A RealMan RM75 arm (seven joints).
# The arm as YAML. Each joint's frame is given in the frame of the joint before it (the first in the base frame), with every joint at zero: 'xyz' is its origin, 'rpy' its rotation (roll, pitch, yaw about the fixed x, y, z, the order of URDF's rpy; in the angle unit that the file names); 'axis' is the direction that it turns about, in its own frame. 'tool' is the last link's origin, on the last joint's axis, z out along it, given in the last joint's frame.
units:
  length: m
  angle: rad
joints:
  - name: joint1
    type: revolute
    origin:
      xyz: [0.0, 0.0, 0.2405]
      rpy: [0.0, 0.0, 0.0]
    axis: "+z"
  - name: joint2
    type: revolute
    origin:
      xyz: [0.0, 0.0, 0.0]
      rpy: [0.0, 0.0, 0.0]
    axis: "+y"
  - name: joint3
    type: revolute
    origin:
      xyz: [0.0, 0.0, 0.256]
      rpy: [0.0, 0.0, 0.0]
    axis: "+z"
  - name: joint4
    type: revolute
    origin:
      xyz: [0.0, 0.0, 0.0]
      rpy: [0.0, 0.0, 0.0]
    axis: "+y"
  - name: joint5
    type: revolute
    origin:
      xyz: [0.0, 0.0, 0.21]
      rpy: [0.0, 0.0, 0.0]
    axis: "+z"
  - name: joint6
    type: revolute
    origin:
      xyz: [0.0, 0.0, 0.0]
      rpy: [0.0, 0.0, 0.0]
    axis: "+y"
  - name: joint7
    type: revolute
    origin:
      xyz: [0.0, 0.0, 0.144]
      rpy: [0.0, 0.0, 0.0]
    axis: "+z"
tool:
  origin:
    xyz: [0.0, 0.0, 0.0]
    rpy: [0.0, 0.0, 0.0]
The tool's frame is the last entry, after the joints.
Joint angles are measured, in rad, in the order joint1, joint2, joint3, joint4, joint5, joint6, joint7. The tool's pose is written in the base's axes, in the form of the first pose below.
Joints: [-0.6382, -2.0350, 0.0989, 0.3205, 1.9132, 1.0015, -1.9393]
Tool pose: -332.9 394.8 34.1 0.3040 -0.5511 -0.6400 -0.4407
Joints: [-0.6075, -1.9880, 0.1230, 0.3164, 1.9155, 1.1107, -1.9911]
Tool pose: -335.4 386.5 51.9 0.2727 -0.5622 -0.6354 -0.4537
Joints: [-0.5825, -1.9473, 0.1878, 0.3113, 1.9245, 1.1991, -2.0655]
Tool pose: -335.7 377.3 60.5 0.2323 -0.5773 -0.6433 -0.4460
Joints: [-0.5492, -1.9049, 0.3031, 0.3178, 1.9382, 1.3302, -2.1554]
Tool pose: -333.2 360.0 64.3 0.1680 -0.6076 -0.6553 -0.4162
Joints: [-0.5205, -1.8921, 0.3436, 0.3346, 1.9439, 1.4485, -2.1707]
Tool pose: -329.5 343.2 66.6 0.1236 -0.6311 -0.6489 -0.4066
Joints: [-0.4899, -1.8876, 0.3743, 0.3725, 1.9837, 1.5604, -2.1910]
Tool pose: -328.4 323.8 67.5 0.0828 -0.6547 -0.6467 -0.3823
